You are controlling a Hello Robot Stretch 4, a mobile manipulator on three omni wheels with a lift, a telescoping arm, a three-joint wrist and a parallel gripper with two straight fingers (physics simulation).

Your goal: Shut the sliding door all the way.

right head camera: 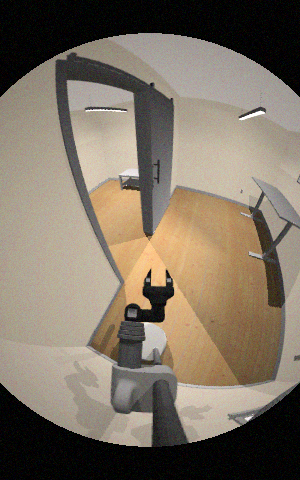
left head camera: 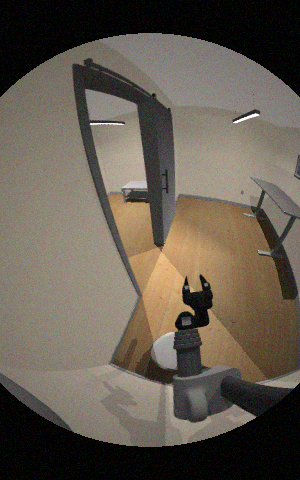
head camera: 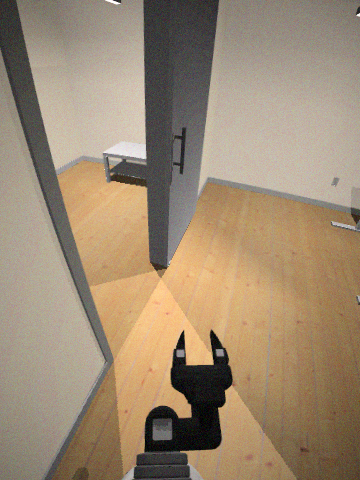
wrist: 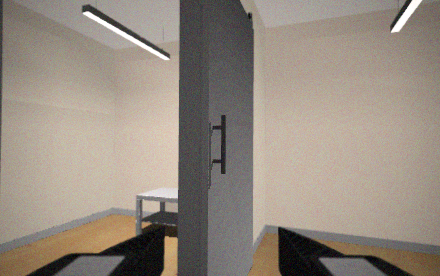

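Where they show: gripper, fingertip midpoint: (right head camera: 158, 268) (left head camera: 192, 275) (head camera: 197, 331) (wrist: 221, 247); robot's base at its link origin: (right head camera: 145, 340) (left head camera: 171, 350).
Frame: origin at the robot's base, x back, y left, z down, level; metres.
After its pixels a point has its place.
Observation:
The grey sliding door (head camera: 195, 75) {x -1.990, y -0.175, z -1.440 m} (left head camera: 167, 145) {x -2.032, y -0.190, z -1.431 m} (right head camera: 162, 130) {x -1.945, y -0.159, z -1.509 m} (wrist: 235, 90) {x -1.997, y -0.178, z -1.380 m} stands open, with a wide gap between it and the left post of the dark door frame (head camera: 48, 180) {x -0.694, y 0.335, z -1.235 m} (left head camera: 93, 155) {x -0.707, y 0.330, z -1.502 m} (right head camera: 71, 145) {x -0.705, y 0.331, z -1.510 m}. Its dark vertical bar handle (head camera: 183, 150) {x -1.590, y -0.100, z -1.030 m} (left head camera: 166, 181) {x -1.592, y -0.096, z -1.016 m} (right head camera: 158, 171) {x -1.589, y -0.102, z -1.020 m} (wrist: 223, 145) {x -1.589, y -0.096, z -1.012 m} is on the face toward the room on the right. My gripper (head camera: 197, 332) {x -0.399, y -0.087, z -0.961 m} (left head camera: 194, 277) {x -0.399, y -0.087, z -0.961 m} (right head camera: 159, 271) {x -0.399, y -0.087, z -0.961 m} (wrist: 221, 247) {x -0.399, y -0.087, z -0.961 m} is open and empty. It is well short of the door and handle, touching neither. In the wrist view the handle appears above and between the fingertips.
The near wall (head camera: 30, 300) {x -0.509, y 0.414, z -0.926 m} (left head camera: 45, 225) {x -0.387, y 0.458, z -1.352 m} (right head camera: 35, 225) {x -0.397, y 0.454, z -1.264 m} ends in a corner left of my gripper. A low white table (head camera: 125, 150) {x -3.333, y 0.590, z -0.423 m} (left head camera: 135, 185) {x -3.257, y 0.501, z -0.423 m} (wrist: 160, 193) {x -3.339, y 0.634, z -0.423 m} stands beyond the doorway. A grey desk (left head camera: 280, 197) {x -1.487, y -2.111, z -0.923 m} (right head camera: 277, 200) {x -1.499, y -2.066, z -0.923 m} stands along the right side.

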